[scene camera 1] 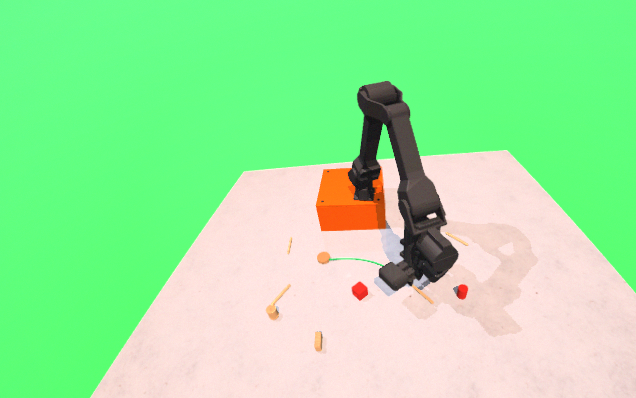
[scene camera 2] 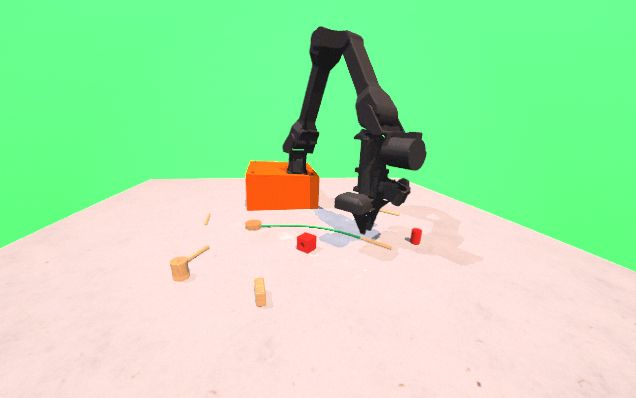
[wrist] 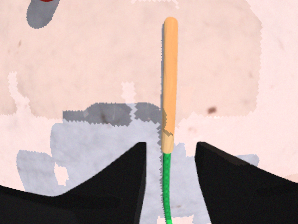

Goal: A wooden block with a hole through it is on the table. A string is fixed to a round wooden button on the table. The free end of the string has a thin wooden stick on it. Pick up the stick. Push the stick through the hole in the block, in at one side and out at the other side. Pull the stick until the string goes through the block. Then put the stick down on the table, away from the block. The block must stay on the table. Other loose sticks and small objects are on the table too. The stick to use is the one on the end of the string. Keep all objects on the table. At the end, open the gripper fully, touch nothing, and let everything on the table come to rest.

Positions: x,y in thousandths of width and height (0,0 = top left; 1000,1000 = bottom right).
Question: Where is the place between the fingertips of the gripper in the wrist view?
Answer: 576,672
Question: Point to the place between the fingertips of the gripper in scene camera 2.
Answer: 575,584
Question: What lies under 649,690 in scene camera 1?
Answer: The gripper.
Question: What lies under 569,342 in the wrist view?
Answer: A thin wooden stick.
